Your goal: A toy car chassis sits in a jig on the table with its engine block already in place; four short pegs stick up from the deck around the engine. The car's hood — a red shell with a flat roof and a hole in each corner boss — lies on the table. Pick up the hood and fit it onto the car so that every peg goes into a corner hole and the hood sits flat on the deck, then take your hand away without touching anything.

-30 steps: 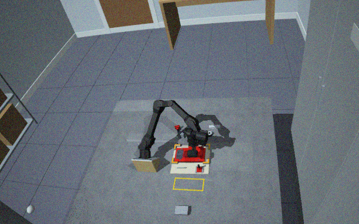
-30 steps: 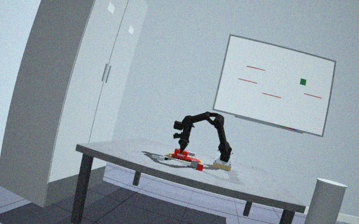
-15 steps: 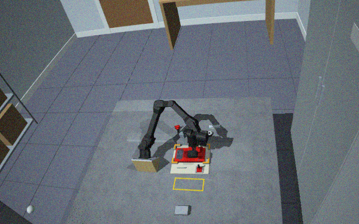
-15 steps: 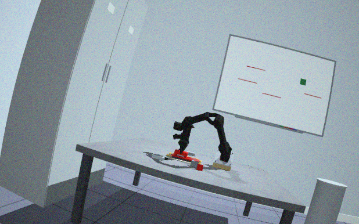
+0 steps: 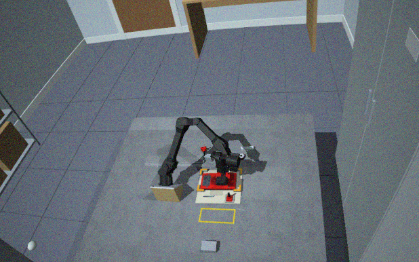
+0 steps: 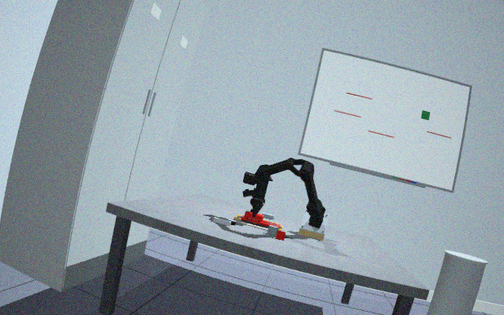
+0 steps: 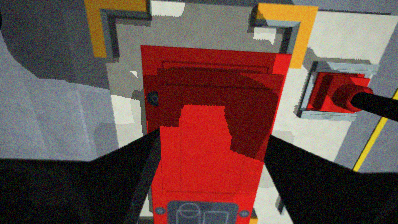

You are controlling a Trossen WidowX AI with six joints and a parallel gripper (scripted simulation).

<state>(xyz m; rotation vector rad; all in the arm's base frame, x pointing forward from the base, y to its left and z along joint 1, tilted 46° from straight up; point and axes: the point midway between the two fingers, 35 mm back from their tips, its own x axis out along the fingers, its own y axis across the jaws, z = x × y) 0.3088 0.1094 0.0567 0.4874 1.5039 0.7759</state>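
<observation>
The red hood is 10 mm above my gripper tip. Round my gripper tip: white jig 30 mm behind, 10 mm to the right, 30 mm below.
</observation>
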